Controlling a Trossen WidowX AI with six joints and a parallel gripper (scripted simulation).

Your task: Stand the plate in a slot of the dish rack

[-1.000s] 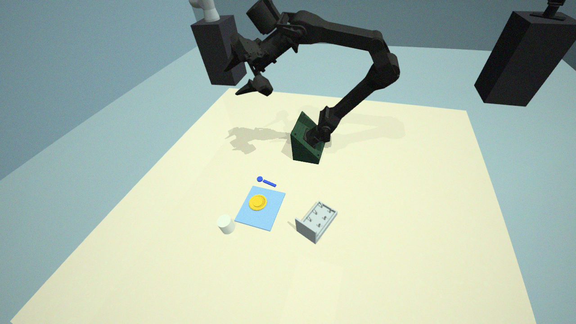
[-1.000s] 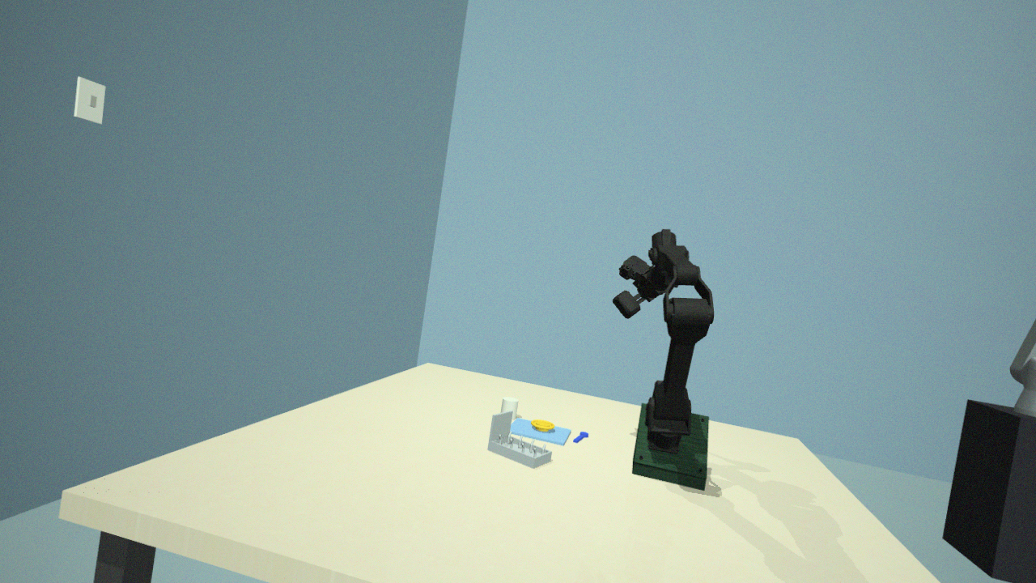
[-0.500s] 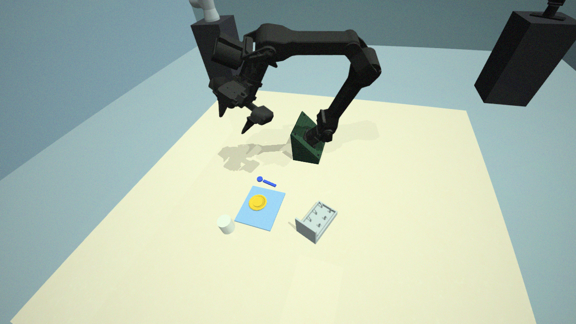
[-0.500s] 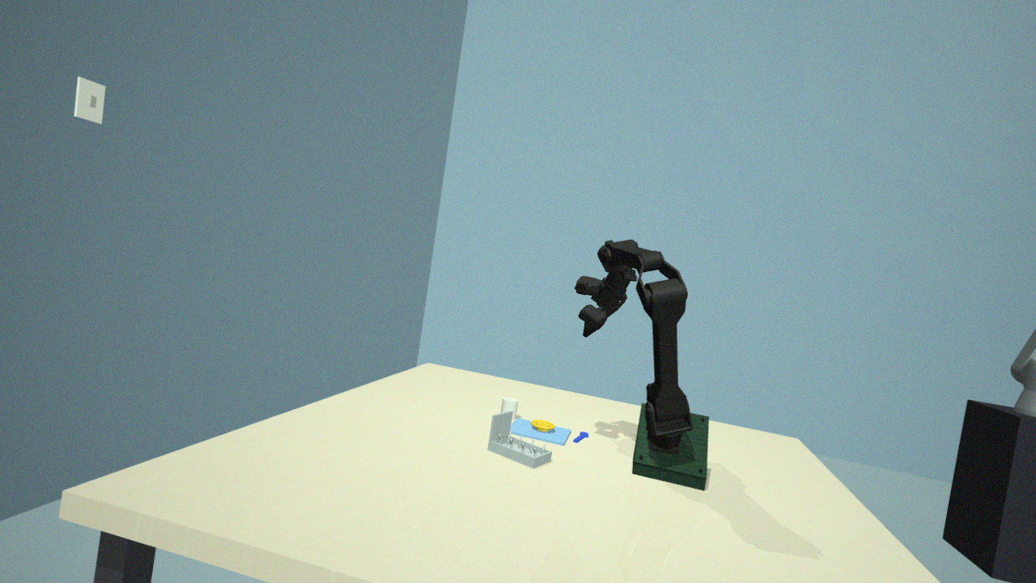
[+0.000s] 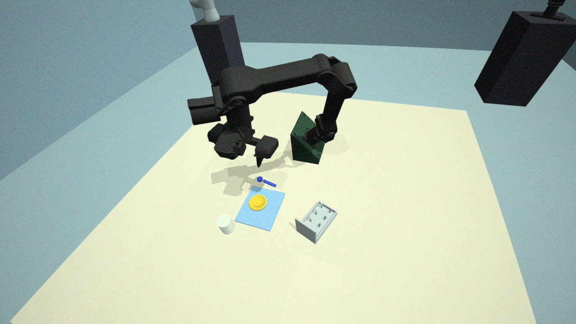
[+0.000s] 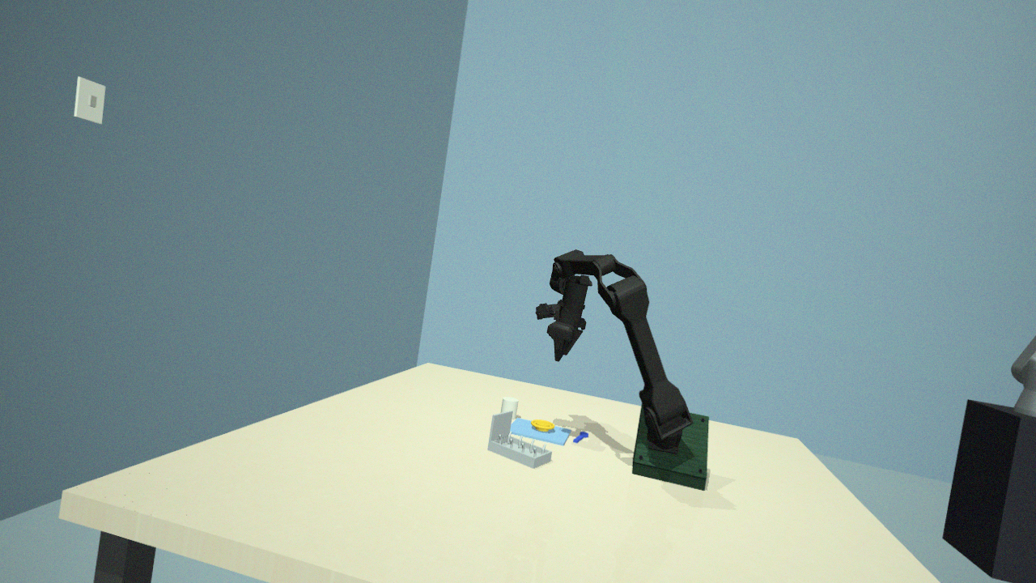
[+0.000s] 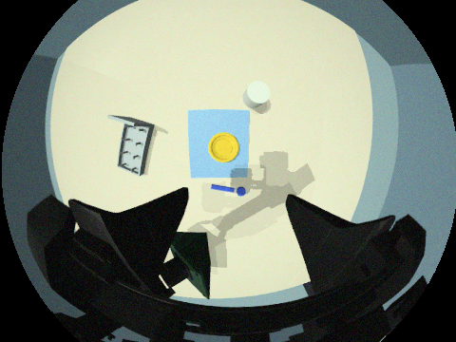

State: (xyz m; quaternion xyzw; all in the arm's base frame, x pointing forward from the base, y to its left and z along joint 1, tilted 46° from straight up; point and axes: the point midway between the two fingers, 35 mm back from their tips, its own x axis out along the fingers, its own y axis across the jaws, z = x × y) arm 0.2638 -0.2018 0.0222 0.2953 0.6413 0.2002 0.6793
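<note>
My gripper tip is now 18 cm above the yellow plate, 2 cm short of it and 1 cm to the right of it. Round my gripper tip: small blue spoon: 19 cm below, 8 cm behind, 1 cm to the right; light blue mat: 19 cm below, 3 cm ahead, 2 cm to the left; white cup: 17 cm below, 13 cm ahead, 6 cm to the right.
</note>
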